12 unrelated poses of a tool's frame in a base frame.
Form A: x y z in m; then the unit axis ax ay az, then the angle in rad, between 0 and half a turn.
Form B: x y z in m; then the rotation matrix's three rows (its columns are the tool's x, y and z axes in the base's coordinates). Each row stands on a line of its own. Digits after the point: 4 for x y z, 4 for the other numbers.
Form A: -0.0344 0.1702 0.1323 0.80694 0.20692 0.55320 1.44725
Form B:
-0.0344 0.1702 0.1323
0.6941 -0.4026 0.5967
0.6954 0.1608 -0.7004
0.1860 0.9012 0.3916

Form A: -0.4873 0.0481 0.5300 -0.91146 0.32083 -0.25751 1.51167
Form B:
-0.4873 0.0481 0.5300
0.8408 -0.0181 0.5411
-0.5322 0.1559 0.8321
-0.0994 -0.9876 0.1215

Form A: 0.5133 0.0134 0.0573 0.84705 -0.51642 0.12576 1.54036
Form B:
0.5133 0.0134 0.0573
0.7261 -0.5498 -0.4129
-0.2984 0.2890 -0.9096
0.6195 0.7837 0.0458

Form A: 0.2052 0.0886 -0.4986 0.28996 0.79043 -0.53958 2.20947
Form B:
0.2052 0.0886 -0.4986
-0.4619 0.7990 0.3849
-0.0674 0.4011 -0.9136
-0.8843 -0.4479 -0.1314

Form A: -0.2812 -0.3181 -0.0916 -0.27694 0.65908 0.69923 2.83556
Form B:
-0.2812 -0.3181 -0.0916
-0.8037 -0.5672 -0.1797
-0.1459 -0.1050 0.9837
-0.5769 0.8168 0.0016

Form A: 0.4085 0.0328 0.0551 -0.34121 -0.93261 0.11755 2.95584
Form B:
0.4085 0.0328 0.0551
-0.7520 0.6092 -0.2518
0.6527 0.7418 -0.1544
0.0927 -0.2804 -0.9554

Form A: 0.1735 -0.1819 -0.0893 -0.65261 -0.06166 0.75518 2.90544
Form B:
0.1735 -0.1819 -0.0893
-0.1323 -0.0973 -0.9864
0.2560 -0.9647 0.0609
-0.9576 -0.2445 0.1525

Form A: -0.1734 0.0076 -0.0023 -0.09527 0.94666 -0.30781 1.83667
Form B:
-0.1734 0.0076 -0.0023
-0.2513 0.1831 0.9504
-0.4109 0.8689 -0.2760
-0.8764 -0.4599 -0.1431

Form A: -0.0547 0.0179 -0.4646 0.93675 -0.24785 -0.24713 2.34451
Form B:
-0.0547 0.0179 -0.4646
0.7919 -0.2176 -0.5706
-0.5712 -0.5944 -0.5660
-0.2160 0.7741 -0.5950

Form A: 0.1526 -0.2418 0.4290 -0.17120 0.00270 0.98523 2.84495
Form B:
0.1526 -0.2418 0.4290
-0.8990 -0.2889 -0.3292
0.2871 -0.9563 0.0552
-0.3308 -0.0448 0.9426

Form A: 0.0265 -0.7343 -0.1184 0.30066 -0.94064 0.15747 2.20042
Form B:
0.0265 -0.7343 -0.1184
-0.4452 -0.5766 -0.6850
-0.3221 0.8170 -0.4784
0.8355 0.0077 -0.5494

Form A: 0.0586 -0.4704 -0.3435 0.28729 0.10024 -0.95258 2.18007
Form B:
0.0586 -0.4704 -0.3435
-0.4425 0.8265 -0.3481
-0.7359 -0.5565 -0.3857
-0.5125 0.0855 0.8544

